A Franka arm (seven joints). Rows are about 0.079 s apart.
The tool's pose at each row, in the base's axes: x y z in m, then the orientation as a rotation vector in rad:
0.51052 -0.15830 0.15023 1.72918 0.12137 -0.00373
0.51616 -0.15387 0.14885 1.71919 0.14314 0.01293
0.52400 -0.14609 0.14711 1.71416 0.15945 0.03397
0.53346 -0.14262 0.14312 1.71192 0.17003 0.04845
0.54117 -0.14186 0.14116 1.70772 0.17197 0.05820
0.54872 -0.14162 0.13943 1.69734 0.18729 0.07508
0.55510 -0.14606 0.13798 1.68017 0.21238 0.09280
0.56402 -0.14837 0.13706 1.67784 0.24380 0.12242
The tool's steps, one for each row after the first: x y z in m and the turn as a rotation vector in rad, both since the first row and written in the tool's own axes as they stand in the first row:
0.00606 -0.00158 -0.00376 -0.01005 0.02330 -0.00554
0.01459 -0.00386 -0.01062 -0.01534 0.04660 -0.00470
0.02456 -0.00754 -0.01276 -0.01769 0.06232 -0.00364
0.03242 -0.00894 -0.01268 -0.02213 0.06989 0.00043
0.04007 -0.01005 -0.01213 -0.03234 0.08982 -0.00069
0.04617 -0.01026 -0.00710 -0.04871 0.11590 -0.00822
0.05492 -0.01006 -0.00408 -0.04988 0.15392 -0.01250

